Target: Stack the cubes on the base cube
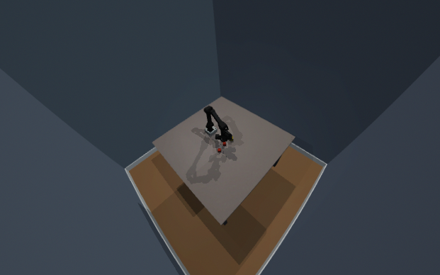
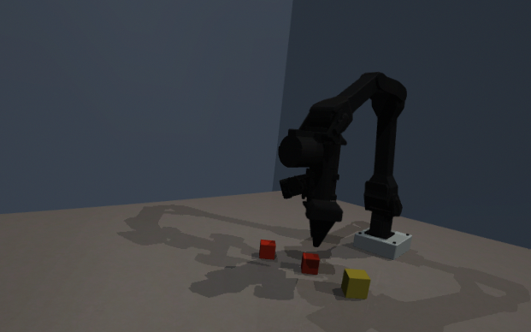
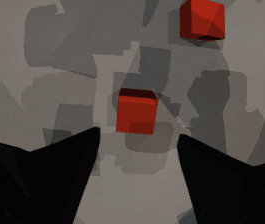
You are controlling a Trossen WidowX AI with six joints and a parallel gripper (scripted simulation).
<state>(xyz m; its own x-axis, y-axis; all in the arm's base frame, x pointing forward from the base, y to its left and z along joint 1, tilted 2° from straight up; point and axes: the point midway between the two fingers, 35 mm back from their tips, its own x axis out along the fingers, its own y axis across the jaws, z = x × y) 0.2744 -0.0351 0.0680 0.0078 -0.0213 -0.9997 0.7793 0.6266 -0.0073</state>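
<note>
Now: gripper tip 5 cm above the red cube. From my gripper tip the other things lie so: yellow base cube: 11 cm to the left, 4 cm below, 2 cm ahead.
</note>
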